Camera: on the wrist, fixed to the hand. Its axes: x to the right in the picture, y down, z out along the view.
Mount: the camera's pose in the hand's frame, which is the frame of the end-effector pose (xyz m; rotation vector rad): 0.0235 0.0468 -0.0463 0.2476 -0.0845 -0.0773
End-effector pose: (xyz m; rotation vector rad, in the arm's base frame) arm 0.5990 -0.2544 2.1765 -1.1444 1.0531 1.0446
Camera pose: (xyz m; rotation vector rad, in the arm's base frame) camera 0.5532 -0.2930 2.1404 -0.9256 1.0315 0.8675
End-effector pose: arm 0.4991 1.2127 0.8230 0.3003 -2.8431 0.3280
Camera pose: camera 0.4769 1.2647 0.8640 0.4820 -2.8639 0.6679
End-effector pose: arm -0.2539 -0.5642 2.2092 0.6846 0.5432 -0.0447
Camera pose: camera -0.2451 -0.4962 2.1955 0.8986 0.4869 -0.2152
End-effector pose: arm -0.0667 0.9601 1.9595 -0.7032 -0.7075 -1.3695
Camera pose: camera -0.0167 0.9126 1.9483 -0.5433 -0.9617 -1.2997
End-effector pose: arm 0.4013 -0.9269 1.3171 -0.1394 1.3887 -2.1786
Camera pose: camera 0.3827 -0.9160 1.2506 -0.1931 1.0736 -2.3590
